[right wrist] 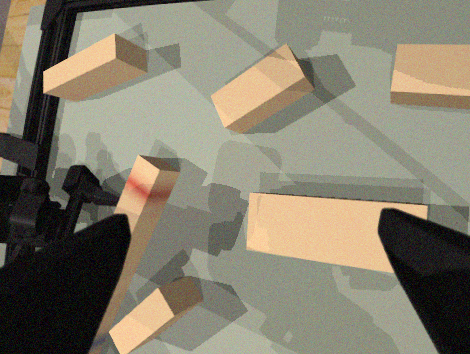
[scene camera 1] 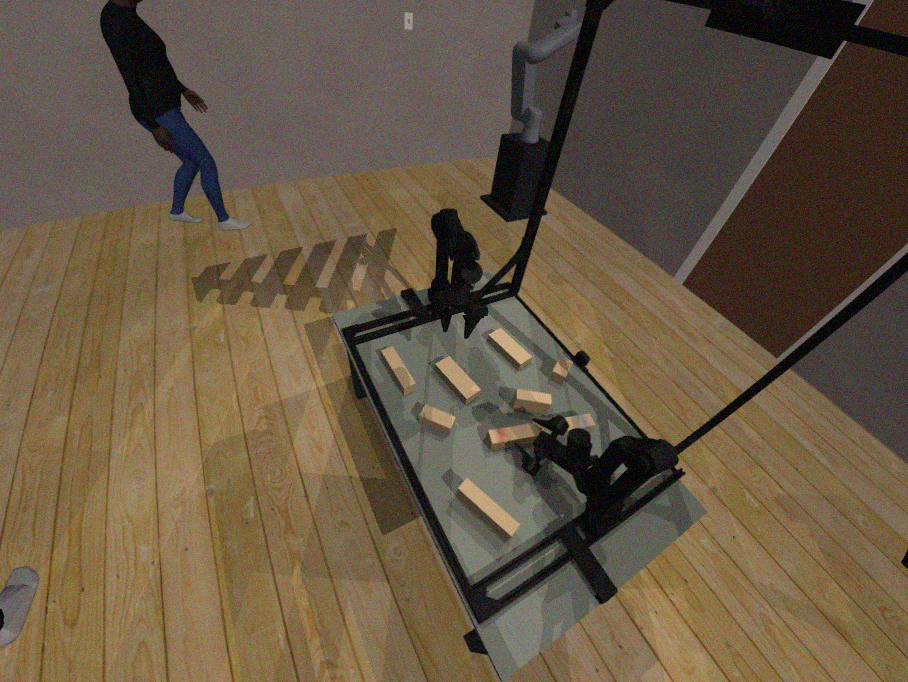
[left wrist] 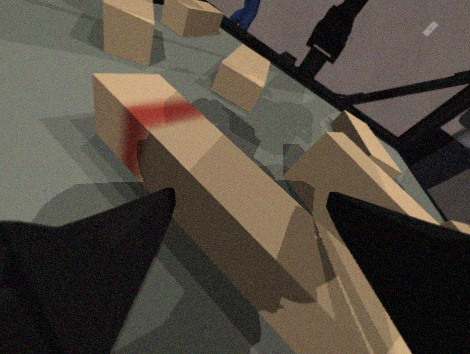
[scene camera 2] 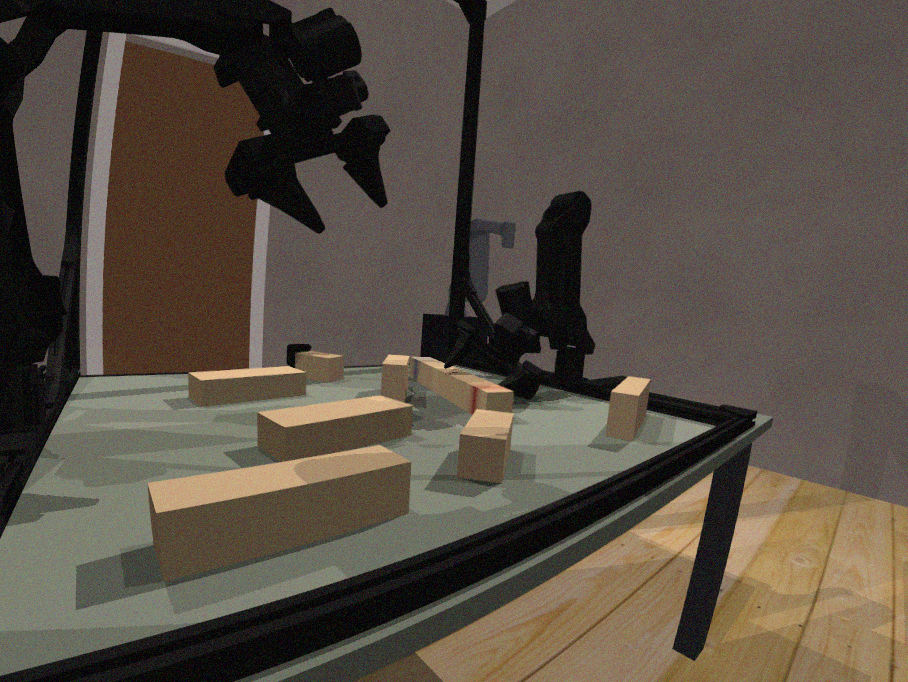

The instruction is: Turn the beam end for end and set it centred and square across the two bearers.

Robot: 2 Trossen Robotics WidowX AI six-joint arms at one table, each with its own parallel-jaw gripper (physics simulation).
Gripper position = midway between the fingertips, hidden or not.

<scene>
My left gripper [scene camera 2: 466, 380] is open, with nothing in its grasp. Also in view: a beam [scene camera 2: 469, 392]. My right gripper [scene camera 2: 355, 217] is open, with nothing in its grasp.
The beam also shows in the right wrist view [right wrist: 151, 181], in scene camera 1 [scene camera 1: 522, 434] and in the left wrist view [left wrist: 305, 283]. My left gripper is seen too in the right wrist view [right wrist: 122, 233], in scene camera 1 [scene camera 1: 524, 431] and in the left wrist view [left wrist: 251, 197]. My right gripper also shows in the right wrist view [right wrist: 254, 223] and in scene camera 1 [scene camera 1: 455, 335].
</scene>
